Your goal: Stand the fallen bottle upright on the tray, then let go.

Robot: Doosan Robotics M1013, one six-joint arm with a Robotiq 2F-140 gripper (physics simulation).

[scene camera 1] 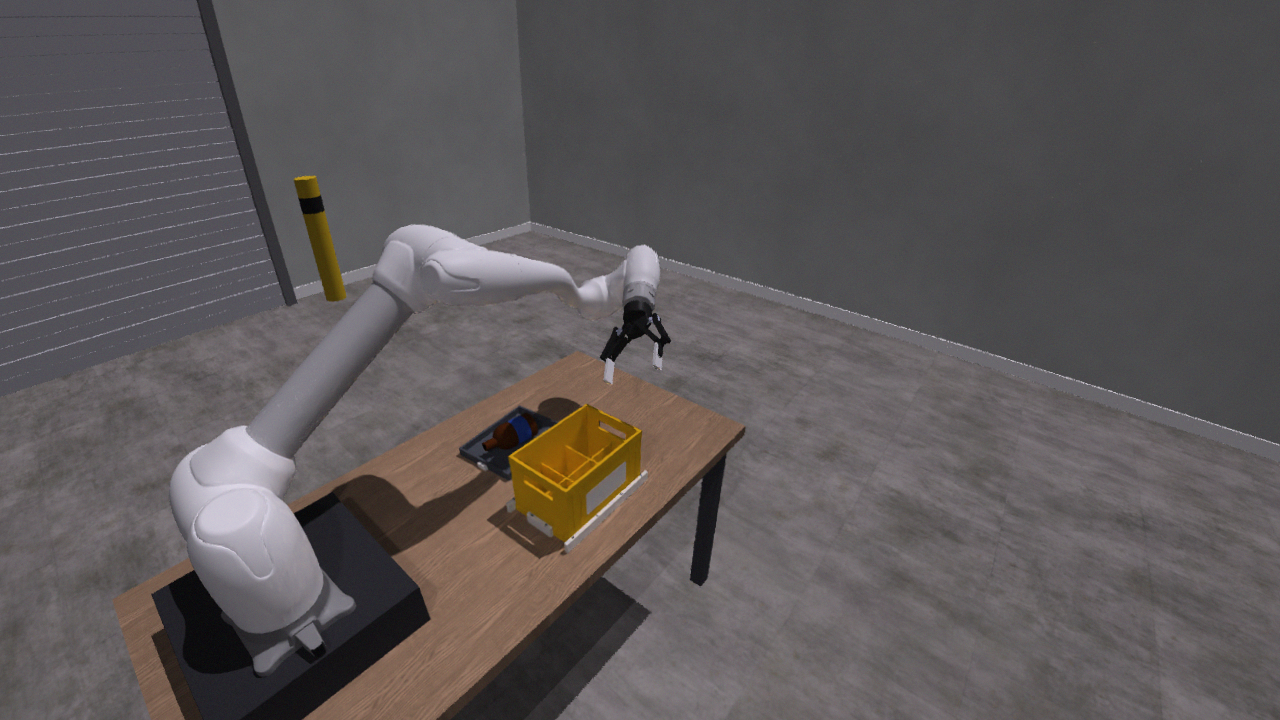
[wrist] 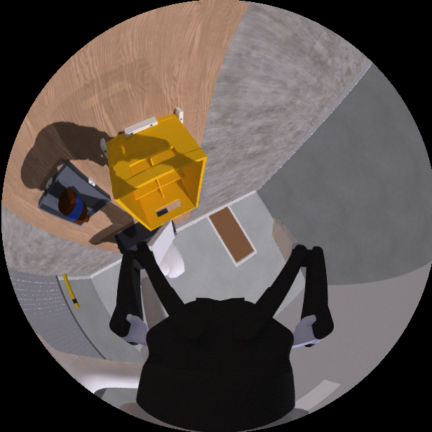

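Pixels of known places: gripper, fingertip midpoint: (scene camera 1: 631, 375); arm's base, origin of the base link: (scene camera 1: 289, 611).
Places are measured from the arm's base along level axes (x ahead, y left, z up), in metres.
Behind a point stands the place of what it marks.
Observation:
A brown bottle with a blue label (scene camera 1: 514, 431) {z -0.040, x 0.666, y 0.119 m} (wrist: 73, 206) lies on its side on the dark tray (scene camera 1: 501, 462) {z -0.103, x 0.599, y 0.108 m} (wrist: 75, 177). In the scene view its neck points toward the robot's base. My gripper (scene camera 1: 633, 363) {z 0.197, x 0.804, y -0.186 m} (wrist: 222, 228) is open, with its two pale fingertips wide apart and no object between them. It hangs in the air above the far end of the table, well above and to the side of the tray and the bottle.
A yellow crate with dividers (scene camera 1: 546, 508) {z -0.030, x 0.508, y -0.166 m} (wrist: 175, 131) stands beside the tray, between white edge brackets (scene camera 1: 608, 510) {z -0.088, x 0.634, y -0.248 m} (wrist: 141, 126). The wooden table (scene camera 1: 483, 555) {z -0.108, x 0.363, y -0.098 m} (wrist: 165, 55) carries the robot's black base block (scene camera 1: 384, 573) {z 0.002, x 0.163, y -0.062 m}. A yellow post (scene camera 1: 322, 246) stands on the floor beyond the table.

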